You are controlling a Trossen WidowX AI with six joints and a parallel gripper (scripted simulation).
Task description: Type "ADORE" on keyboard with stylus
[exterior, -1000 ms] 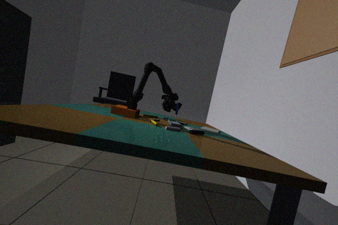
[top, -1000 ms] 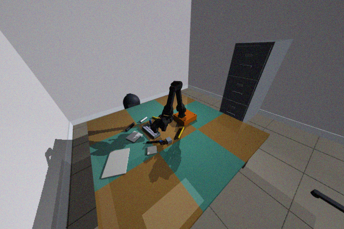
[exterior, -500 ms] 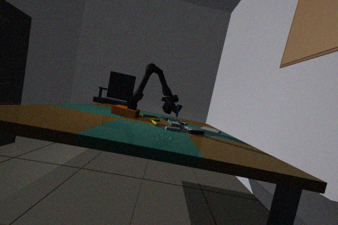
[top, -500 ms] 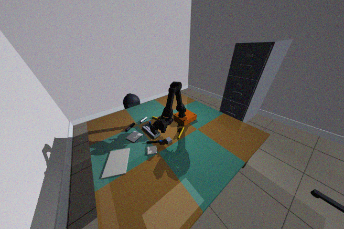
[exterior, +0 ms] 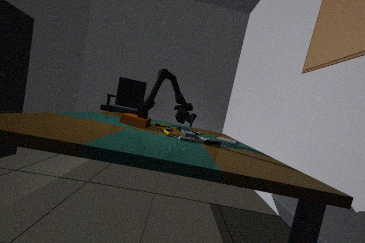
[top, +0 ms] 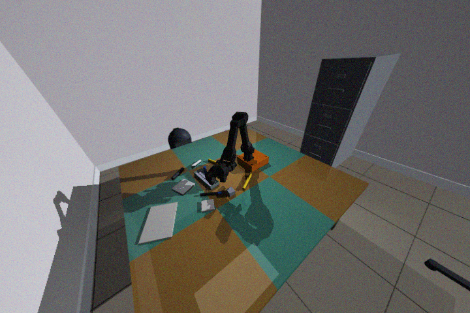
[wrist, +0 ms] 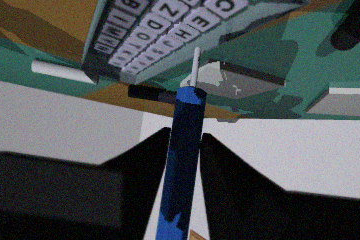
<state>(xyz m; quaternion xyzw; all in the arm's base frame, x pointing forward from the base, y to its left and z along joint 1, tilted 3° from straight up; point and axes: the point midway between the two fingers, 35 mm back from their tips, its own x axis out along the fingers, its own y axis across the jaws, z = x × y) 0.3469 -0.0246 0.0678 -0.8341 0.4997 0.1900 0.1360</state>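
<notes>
My gripper tip is now 110 mm to the right of the blue pen, 80 mm above it and 20 mm short of it. The rest, counted from my gripper tip: blue stylus: 10 mm below; then white pad: 140 mm to the left, 110 mm ahead, 80 mm below; then grey cube: 170 mm to the left, 70 mm below, 50 mm behind.
</notes>
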